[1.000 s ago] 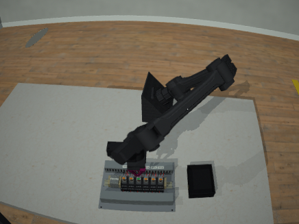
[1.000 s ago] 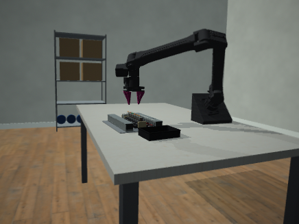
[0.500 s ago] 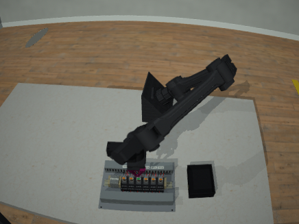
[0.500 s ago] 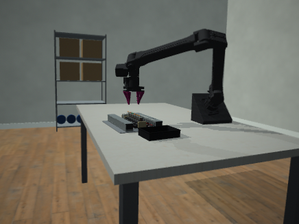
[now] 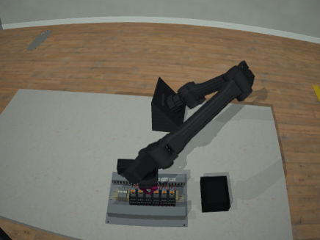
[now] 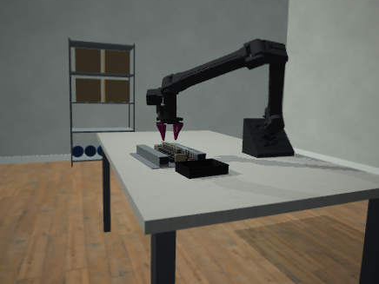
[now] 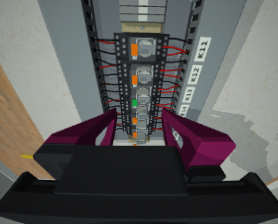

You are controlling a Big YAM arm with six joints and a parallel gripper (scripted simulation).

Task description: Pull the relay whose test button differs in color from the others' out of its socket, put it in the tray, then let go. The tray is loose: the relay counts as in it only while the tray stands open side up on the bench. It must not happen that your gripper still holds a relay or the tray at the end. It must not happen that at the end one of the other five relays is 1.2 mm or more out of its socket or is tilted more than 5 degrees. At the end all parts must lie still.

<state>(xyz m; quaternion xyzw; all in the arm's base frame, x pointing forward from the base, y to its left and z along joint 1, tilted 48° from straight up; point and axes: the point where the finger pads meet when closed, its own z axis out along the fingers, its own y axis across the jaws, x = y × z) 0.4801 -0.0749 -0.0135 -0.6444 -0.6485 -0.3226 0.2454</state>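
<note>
Now: hand 1 cm to the left of the relay and 4 cm above it. Round my hand: black tray 2 cm behind, 26 cm to the left, 7 cm below.
</note>
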